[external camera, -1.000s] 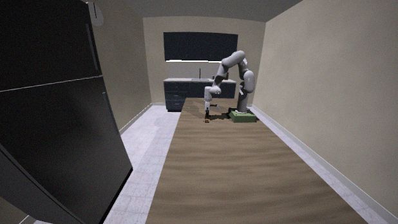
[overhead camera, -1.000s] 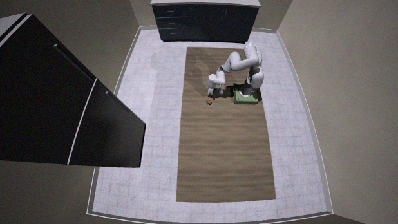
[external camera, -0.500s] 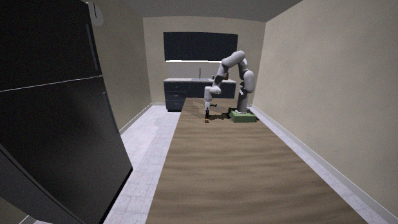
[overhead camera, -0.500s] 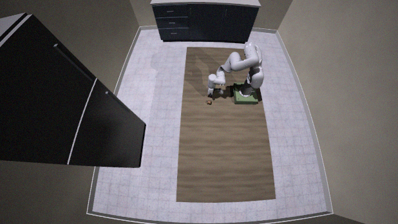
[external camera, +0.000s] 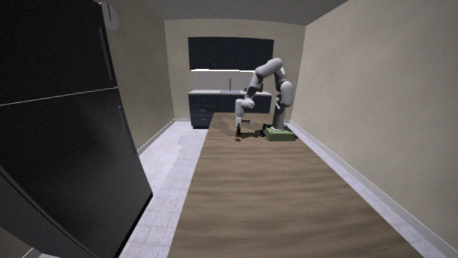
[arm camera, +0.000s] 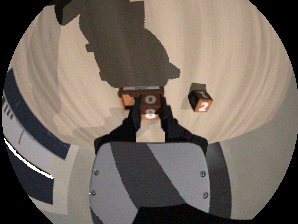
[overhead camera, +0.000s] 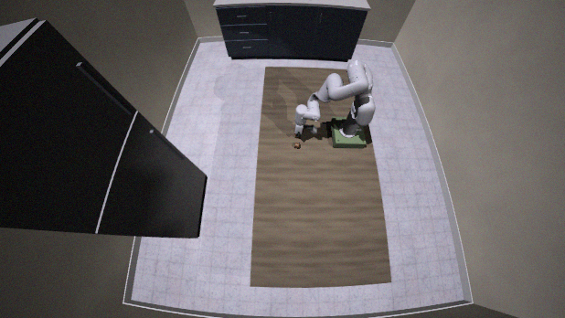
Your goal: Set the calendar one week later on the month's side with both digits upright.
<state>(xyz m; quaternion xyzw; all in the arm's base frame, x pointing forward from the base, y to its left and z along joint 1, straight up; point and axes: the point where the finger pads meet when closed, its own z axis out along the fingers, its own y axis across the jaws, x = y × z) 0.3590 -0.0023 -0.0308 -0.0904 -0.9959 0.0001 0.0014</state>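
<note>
Right now my hand is 30 mm above the calendar tray and 20 mm to the left of it. The rest, counted from my hand: calendar cube 90 mm to the left, 30 mm below, 20 mm ahead.
</note>
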